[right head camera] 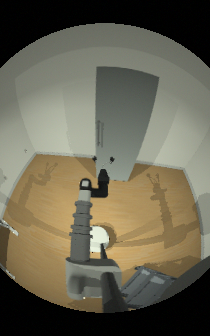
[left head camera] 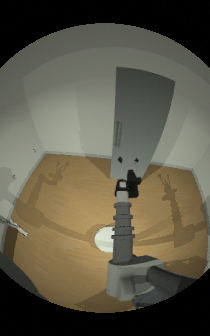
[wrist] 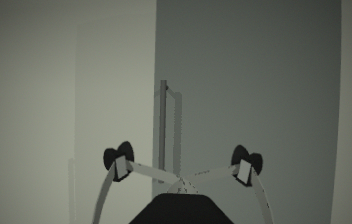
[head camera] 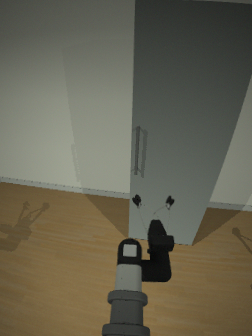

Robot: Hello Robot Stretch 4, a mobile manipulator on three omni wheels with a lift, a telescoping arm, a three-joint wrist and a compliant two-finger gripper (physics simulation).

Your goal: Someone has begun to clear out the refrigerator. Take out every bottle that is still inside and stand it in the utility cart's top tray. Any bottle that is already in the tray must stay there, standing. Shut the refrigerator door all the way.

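Pixels of known places: gripper, between the fingertips: (right head camera: 102,156) (left head camera: 127,157) (wrist: 182,156) (head camera: 153,196); robot's base, origin of its link: (right head camera: 94,238) (left head camera: 108,238).
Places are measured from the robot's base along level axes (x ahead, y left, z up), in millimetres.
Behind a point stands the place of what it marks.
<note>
The grey refrigerator door (head camera: 185,100) @(x 1104, y -281, z 1346 mm) (left head camera: 145,110) @(x 1100, y -324, z 1346 mm) (right head camera: 125,110) @(x 1101, y -311, z 1321 mm) (wrist: 255,75) @(x 1099, y -326, z 1212 mm) stands flat across the refrigerator's front and looks shut. Its vertical bar handle (head camera: 137,150) @(x 1068, y -21, z 1034 mm) (wrist: 163,125) @(x 1067, y -23, z 1038 mm) is near the door's left edge. The refrigerator's inside is hidden, and no bottle shows. My gripper (head camera: 153,201) @(x 628, y -86, z 1046 mm) (left head camera: 128,160) @(x 628, y -86, z 1046 mm) (right head camera: 103,159) @(x 628, y -86, z 1046 mm) (wrist: 182,156) @(x 628, y -86, z 1046 mm) is open and empty, its fingers spread wide in front of the lower door. In the wrist view the handle shows between the fingertips, beyond them. A grey tray-like structure (right head camera: 145,284) @(x -730, y -604, z 438 mm), apparently part of the utility cart, shows at the lower right; its contents cannot be made out.
The pale wall (head camera: 35,100) @(x 1873, y 1069, z 1190 mm) stands on both sides of the refrigerator. My extended arm (head camera: 127,310) @(x 193, y -1, z 1155 mm) (left head camera: 123,235) @(x 84, y 3, z 1173 mm) (right head camera: 81,230) @(x 99, y -8, z 1161 mm) reaches over the wooden floor (head camera: 65,280) @(x 686, y 538, z -27 mm). A white round base part (left head camera: 104,239) @(x -9, y 63, z 187 mm) (right head camera: 99,237) @(x 23, y -74, z 187 mm) shows beside it. Light bars (left head camera: 17,229) show at the far left.
</note>
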